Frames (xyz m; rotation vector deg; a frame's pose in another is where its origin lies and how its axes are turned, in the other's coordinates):
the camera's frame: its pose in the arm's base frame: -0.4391 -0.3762 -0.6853 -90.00 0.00 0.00
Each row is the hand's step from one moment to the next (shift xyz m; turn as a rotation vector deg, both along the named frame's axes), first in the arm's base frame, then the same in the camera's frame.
Working: the arm's base frame: its pose in the camera's frame: 0.4391 -0.6853 0.3762 90.00 0.00 0.00

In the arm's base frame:
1: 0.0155 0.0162 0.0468 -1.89 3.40 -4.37
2: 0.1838 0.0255 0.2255 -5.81 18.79 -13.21
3: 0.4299 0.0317 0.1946 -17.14 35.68 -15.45
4: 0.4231 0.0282 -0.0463 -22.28 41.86 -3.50
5: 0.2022 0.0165 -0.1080 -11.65 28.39 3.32
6: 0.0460 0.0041 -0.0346 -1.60 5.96 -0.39
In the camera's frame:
1: 0.0155 -0.0468 0.0162 -1.89 4.37 3.40
2: 0.1838 -0.2255 0.0255 -5.81 13.21 18.79
3: 0.4299 -0.1946 0.0317 -17.14 15.45 35.68
4: 0.4231 0.0463 0.0282 -22.28 3.50 41.86
5: 0.2022 0.1080 0.0165 -11.65 -3.32 28.39
6: 0.0460 0.0346 0.0041 -1.60 0.39 5.96

